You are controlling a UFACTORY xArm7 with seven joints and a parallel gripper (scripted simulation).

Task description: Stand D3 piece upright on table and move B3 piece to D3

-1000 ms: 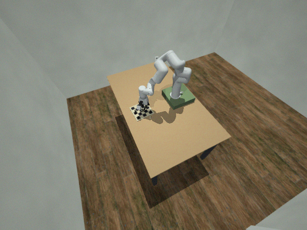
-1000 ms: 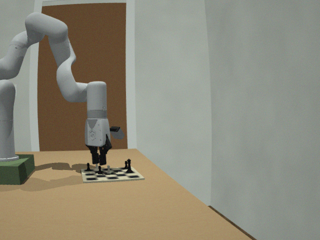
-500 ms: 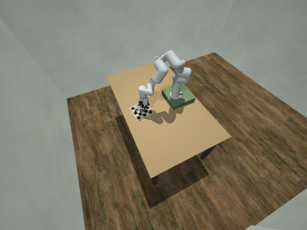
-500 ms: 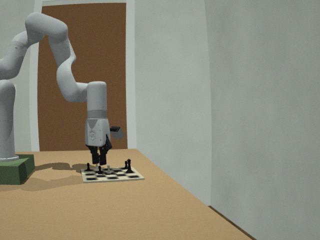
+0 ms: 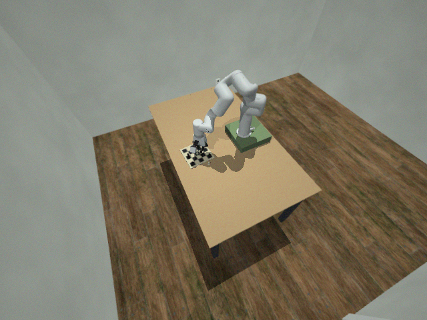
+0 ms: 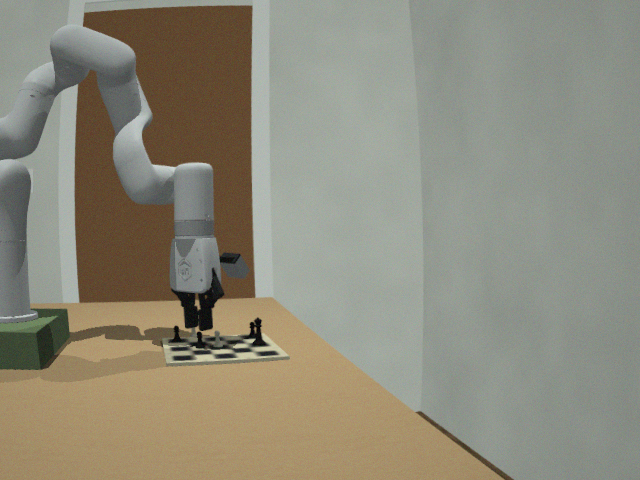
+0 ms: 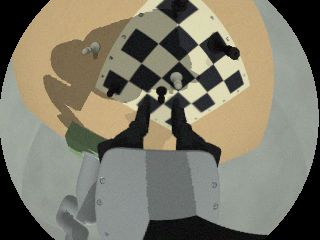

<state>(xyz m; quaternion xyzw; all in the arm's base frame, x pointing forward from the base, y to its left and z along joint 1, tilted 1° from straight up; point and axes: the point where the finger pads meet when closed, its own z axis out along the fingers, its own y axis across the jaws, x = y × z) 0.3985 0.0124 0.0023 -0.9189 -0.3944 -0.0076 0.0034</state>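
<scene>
Now: the small chessboard 60 mm below my hand and 40 mm ahead of it. Also, from my hand: tall black piece 110 mm ahead, 30 mm below, 10 mm to the left.
</scene>
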